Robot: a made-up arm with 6 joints.
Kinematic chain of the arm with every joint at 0, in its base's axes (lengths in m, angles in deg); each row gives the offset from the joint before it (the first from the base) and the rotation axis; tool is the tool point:
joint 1: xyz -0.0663 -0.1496 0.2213 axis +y
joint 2: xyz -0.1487 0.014 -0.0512 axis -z
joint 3: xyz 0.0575 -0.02 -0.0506 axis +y
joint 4: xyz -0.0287 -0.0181 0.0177 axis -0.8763 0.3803 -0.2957
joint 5: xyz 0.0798 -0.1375 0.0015 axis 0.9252 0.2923 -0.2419
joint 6: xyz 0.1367 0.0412 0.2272 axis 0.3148 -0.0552 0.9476
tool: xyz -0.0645 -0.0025 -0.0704
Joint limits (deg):
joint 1: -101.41..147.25
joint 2: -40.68..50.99
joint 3: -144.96..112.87
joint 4: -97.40..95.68
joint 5: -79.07..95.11
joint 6: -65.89..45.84
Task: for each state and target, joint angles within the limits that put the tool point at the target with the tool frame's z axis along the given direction. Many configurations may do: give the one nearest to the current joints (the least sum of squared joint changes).
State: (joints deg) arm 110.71 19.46 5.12 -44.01 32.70 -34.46
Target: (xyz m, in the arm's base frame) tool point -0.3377 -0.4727 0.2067 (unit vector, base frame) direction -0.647 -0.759 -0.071
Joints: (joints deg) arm 66.36 44.38 17.97 -63.21 85.30 -28.85
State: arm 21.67 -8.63 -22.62 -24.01 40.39 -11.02
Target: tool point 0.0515 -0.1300 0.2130 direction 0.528 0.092 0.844
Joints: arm 16.86 -33.89 17.72 -9.84 0.20 -16.05
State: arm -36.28 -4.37 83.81 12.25 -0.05 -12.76
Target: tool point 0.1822 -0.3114 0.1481 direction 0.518 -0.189 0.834
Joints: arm -71.22 16.12 102.85 0.89 -2.43 -5.72
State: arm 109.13 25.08 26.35 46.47 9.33 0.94
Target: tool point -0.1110 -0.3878 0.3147 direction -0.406 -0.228 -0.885
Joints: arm 137.91 50.97 49.58 29.68 -9.04 0.09
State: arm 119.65 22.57 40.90 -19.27 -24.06 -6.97
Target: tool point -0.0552 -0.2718 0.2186 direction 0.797 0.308 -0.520
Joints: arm 108.35 23.17 19.08 -6.27 -27.84 -9.16
